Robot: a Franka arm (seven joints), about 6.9 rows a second.
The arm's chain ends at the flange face. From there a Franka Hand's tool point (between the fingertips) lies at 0.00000 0.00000 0.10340 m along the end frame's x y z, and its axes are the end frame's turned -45 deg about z.
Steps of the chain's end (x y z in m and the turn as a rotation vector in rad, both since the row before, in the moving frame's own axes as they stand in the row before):
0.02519 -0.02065 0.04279 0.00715 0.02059 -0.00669
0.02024 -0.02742 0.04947 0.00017 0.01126 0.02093
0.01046 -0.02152 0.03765 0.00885 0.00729 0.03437
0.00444 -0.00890 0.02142 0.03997 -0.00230 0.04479
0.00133 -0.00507 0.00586 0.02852 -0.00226 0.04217
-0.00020 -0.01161 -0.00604 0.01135 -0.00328 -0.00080
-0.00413 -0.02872 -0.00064 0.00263 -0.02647 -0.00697
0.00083 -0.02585 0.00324 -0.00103 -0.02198 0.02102
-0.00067 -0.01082 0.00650 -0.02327 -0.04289 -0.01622
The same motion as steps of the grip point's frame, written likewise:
0.03445 0.00419 0.04277 -0.00950 0.01962 -0.00669
0.03453 -0.00426 0.04946 -0.00784 0.00808 0.02093
0.02380 -0.00791 0.03764 0.00110 0.01141 0.03437
0.01225 -0.00618 0.02134 0.02989 0.02664 0.04479
0.00649 -0.00485 0.00582 0.02176 0.01857 0.04217
0.00866 -0.00942 -0.00605 0.01034 0.00571 -0.00080
0.01564 -0.02535 -0.00068 0.02058 -0.01686 -0.00697
0.01720 -0.01924 0.00321 0.01481 -0.01627 0.02102
0.00233 -0.00952 0.00638 0.01387 -0.04678 -0.01622

